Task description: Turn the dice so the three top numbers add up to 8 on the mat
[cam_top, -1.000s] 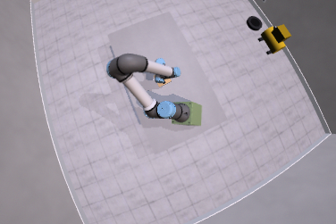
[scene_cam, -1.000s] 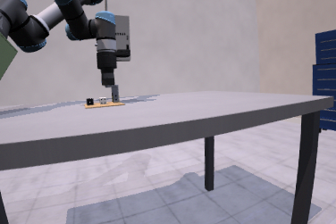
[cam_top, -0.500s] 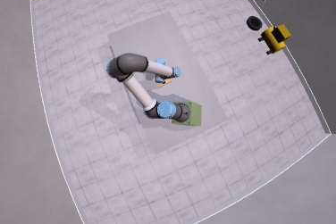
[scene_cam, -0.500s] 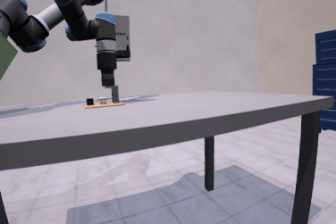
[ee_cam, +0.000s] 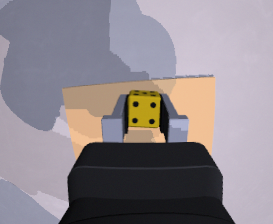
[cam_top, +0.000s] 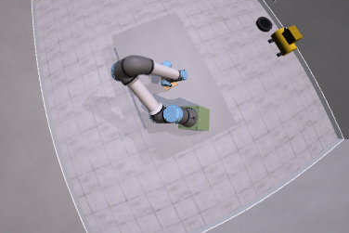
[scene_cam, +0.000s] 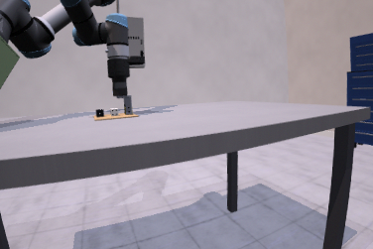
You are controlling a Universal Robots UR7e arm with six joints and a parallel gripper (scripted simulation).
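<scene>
Right now the yellow die is 1 cm below my hand. Round my hand: mat (5 cm behind, 2 cm below); then white die (5 cm behind, 1 cm below).
</scene>
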